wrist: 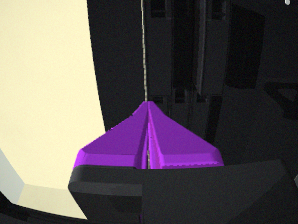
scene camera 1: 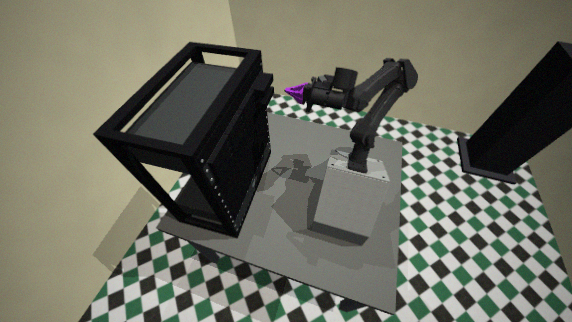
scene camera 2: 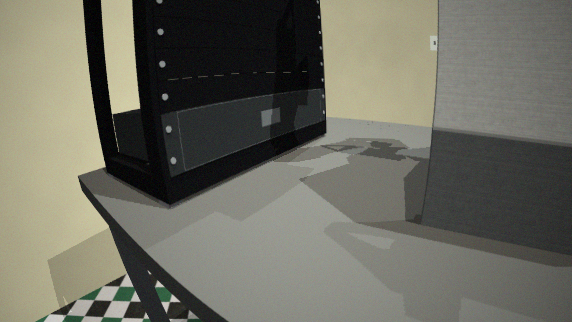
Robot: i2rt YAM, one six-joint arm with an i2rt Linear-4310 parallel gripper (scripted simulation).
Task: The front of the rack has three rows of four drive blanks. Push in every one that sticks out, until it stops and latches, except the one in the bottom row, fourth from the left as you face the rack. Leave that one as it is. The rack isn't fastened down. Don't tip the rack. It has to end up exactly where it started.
Labels:
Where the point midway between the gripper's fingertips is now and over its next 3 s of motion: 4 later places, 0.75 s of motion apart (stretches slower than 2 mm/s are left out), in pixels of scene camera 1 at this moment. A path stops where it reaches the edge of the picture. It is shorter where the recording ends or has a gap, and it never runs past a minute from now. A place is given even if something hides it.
The gripper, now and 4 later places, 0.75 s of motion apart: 285,89; 289,87; 272,89; 271,87; 267,87

